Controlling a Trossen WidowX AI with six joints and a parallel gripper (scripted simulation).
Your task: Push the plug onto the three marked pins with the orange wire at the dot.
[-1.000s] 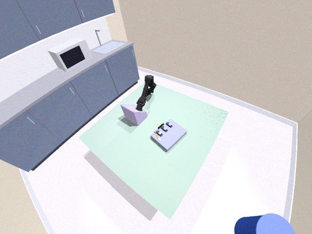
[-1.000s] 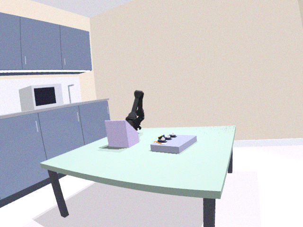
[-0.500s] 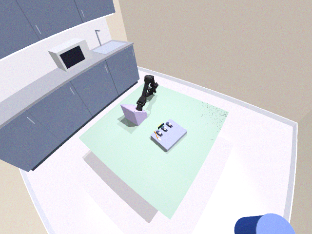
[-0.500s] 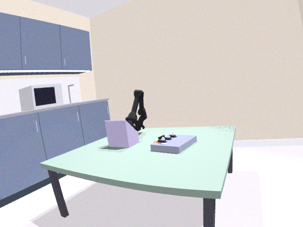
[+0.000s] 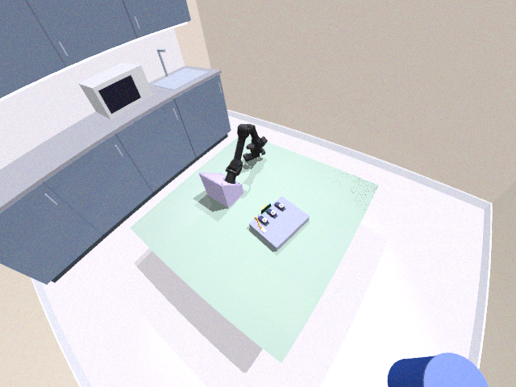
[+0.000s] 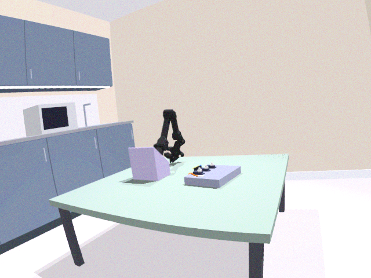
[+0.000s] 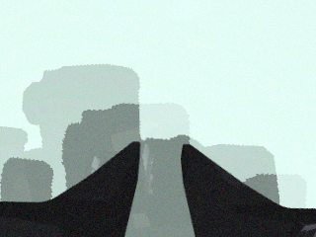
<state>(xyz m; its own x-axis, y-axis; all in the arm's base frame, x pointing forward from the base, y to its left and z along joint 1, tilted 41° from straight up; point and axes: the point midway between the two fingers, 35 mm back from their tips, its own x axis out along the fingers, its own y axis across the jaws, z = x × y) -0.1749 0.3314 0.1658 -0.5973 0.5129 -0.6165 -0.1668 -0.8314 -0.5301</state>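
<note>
My gripper tip is 48 cm short of the blue band, 28 cm to the left of it and 7 cm below it. Also, from my gripper tip: yellow-marked strip (48 cm ahead, 32 cm to the right, 6 cm above); lilac-grey printed holder (64 cm ahead, 32 cm to the right, 2 cm above).
</note>
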